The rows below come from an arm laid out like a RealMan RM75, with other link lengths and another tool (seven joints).
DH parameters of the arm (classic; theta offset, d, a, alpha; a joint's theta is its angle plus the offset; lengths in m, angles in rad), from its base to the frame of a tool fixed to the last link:
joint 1: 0 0.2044 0 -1.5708
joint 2: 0 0 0 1.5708
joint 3: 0 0.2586 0 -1.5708
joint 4: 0 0 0 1.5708
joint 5: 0 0.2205 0 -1.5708
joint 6: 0 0 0 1.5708
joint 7: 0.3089 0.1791 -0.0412 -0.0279
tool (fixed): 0 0.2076 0 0
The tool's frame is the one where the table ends.
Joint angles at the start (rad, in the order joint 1, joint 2, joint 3, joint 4, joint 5, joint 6, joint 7): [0.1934, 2.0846, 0.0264, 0.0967, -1.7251, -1.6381, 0.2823]
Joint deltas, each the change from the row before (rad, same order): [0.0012, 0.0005, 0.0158, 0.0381, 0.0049, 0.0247, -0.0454]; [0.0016, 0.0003, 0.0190, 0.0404, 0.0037, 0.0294, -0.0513]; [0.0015, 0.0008, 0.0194, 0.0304, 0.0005, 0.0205, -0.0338]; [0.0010, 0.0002, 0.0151, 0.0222, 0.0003, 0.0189, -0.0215]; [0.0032, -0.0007, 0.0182, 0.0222, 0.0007, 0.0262, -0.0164]
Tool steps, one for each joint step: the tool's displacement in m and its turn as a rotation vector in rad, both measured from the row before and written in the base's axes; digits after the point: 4 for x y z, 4 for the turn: [0.0039, 0.0035, -0.0041, 0.0108, -0.0074, -0.0254]; [0.0044, 0.0041, -0.0052, 0.0093, -0.0116, -0.0285]; [0.0027, 0.0032, -0.0028, 0.0078, -0.0026, -0.0205]; [0.0032, 0.0028, -0.0026, 0.0026, 0.0003, -0.0181]; [0.0050, 0.0044, -0.0031, -0.0009, 0.0038, -0.0227]
